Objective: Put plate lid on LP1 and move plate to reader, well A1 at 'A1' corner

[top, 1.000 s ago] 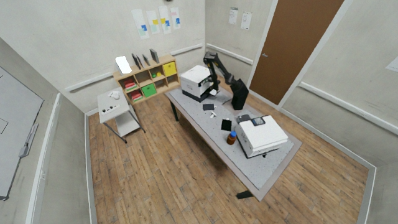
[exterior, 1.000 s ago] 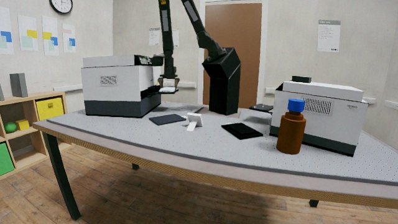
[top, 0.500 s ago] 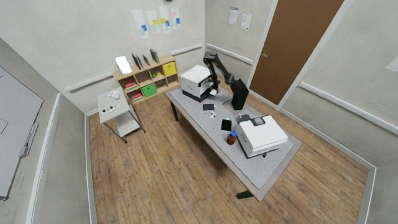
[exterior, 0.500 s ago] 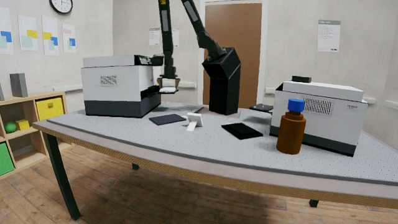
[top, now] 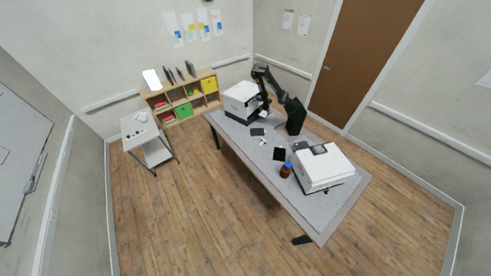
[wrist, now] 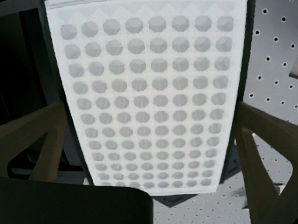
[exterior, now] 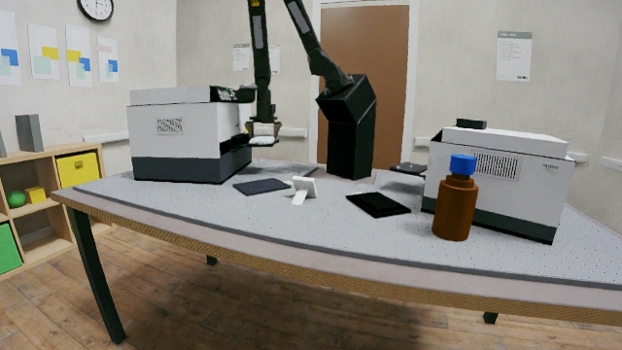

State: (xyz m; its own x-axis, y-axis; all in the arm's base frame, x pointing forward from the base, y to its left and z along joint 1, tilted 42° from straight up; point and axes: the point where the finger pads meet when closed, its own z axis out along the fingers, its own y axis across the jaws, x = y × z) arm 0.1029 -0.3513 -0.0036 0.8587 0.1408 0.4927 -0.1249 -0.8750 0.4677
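The white well plate is right at my hand.
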